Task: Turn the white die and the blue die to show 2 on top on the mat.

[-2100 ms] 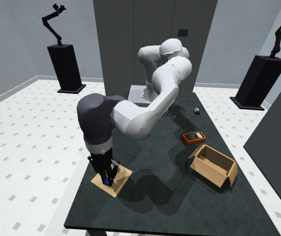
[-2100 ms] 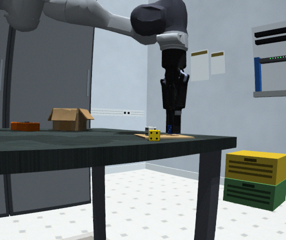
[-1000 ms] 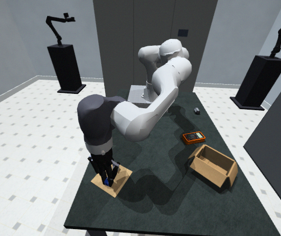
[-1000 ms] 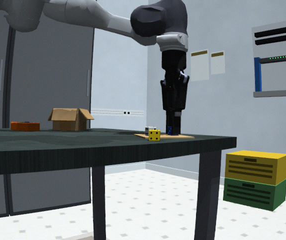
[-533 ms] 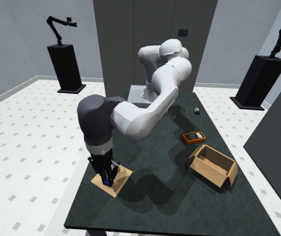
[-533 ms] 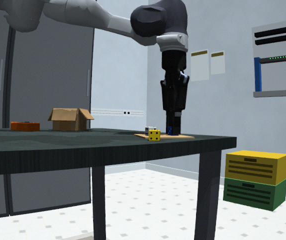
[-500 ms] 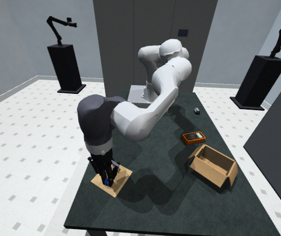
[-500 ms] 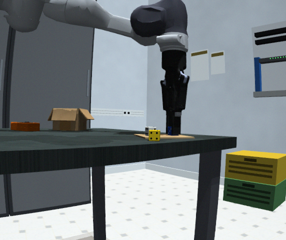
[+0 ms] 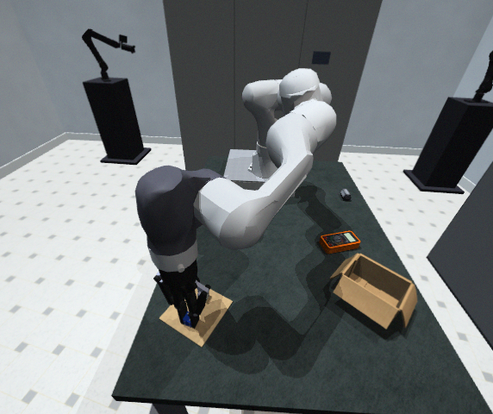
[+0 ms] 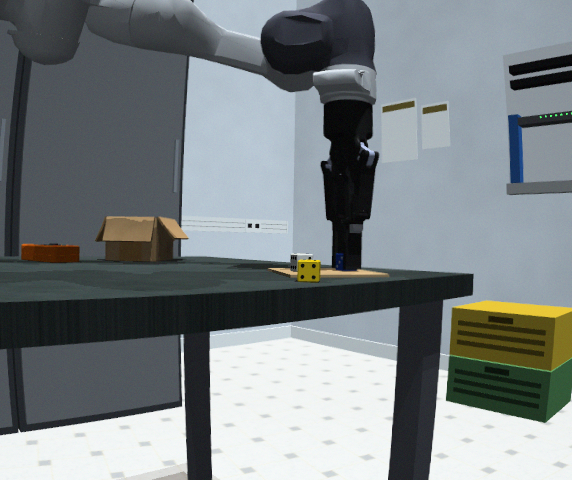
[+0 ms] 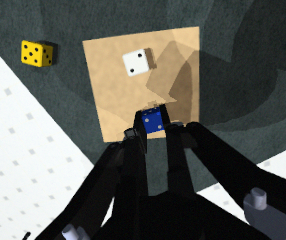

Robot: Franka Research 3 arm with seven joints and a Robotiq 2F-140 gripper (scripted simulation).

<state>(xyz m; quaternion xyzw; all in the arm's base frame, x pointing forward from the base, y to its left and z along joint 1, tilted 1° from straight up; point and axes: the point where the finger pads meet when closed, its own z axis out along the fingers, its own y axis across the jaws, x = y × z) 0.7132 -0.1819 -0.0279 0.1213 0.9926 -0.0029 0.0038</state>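
My gripper is now 20 mm above the blue die. The rest, counted from my hand: tan mat 40 mm behind, 10 mm to the left, 40 mm below; yellow die 140 mm behind, 80 mm to the right, 30 mm below; white die 70 mm behind, 20 mm to the left, 20 mm below.
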